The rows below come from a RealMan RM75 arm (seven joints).
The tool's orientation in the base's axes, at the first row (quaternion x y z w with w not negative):
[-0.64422, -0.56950, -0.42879, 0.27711]
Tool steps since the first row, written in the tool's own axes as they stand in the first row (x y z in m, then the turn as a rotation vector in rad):
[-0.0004, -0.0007, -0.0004, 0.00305, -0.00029, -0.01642]
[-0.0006, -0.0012, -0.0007, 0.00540, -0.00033, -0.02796]
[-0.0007, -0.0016, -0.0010, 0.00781, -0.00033, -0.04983]
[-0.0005, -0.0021, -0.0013, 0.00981, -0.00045, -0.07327]
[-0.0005, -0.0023, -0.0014, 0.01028, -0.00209, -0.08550]
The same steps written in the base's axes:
[-0.0008, -0.0004, -0.0002, -0.00422, -0.01231, 0.01047]
[-0.0013, -0.0007, -0.0003, -0.00703, -0.02089, 0.01803]
[-0.0018, -0.0009, -0.0003, -0.01225, -0.03819, 0.03059]
[-0.0023, -0.0009, -0.0001, -0.01795, -0.05699, 0.04353]
[-0.0026, -0.0010, -0.0001, -0.02245, -0.06677, 0.04958]

